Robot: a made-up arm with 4 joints. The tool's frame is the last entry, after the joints.
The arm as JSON. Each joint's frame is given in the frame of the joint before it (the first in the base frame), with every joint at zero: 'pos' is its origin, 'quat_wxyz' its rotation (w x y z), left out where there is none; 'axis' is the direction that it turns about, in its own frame. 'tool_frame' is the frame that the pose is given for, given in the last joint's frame.
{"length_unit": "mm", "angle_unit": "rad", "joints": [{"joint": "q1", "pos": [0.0, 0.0, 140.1], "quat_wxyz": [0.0, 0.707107, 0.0, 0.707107], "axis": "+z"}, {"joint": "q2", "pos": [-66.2, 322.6, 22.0], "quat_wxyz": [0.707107, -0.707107, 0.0, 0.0], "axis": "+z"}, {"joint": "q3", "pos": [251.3, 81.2, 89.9], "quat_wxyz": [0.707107, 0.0, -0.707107, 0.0], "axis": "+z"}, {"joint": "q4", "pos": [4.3, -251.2, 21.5], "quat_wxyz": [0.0, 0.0, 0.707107, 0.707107], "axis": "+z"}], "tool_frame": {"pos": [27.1, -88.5, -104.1], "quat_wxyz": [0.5, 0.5, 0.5, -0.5]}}
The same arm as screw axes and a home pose.
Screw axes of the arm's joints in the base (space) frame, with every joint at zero. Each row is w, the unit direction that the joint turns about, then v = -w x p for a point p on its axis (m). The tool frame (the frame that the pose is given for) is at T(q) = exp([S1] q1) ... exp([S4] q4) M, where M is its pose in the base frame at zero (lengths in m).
S1 = (1, 0, 0, 0, 0.1401, 0)
S2 = (0, -1, 0, 0.0739, 0, -0.022)
S3 = (0, 0, -1, 0.4125, -0.0592, 0)
S4 = (-1, 0, 0, 0, -0.3037, -0.4168)
M: xyz 0.2961 -0.3897 0.3922 (m) rpy 0 0 0 (rad, as in URDF)

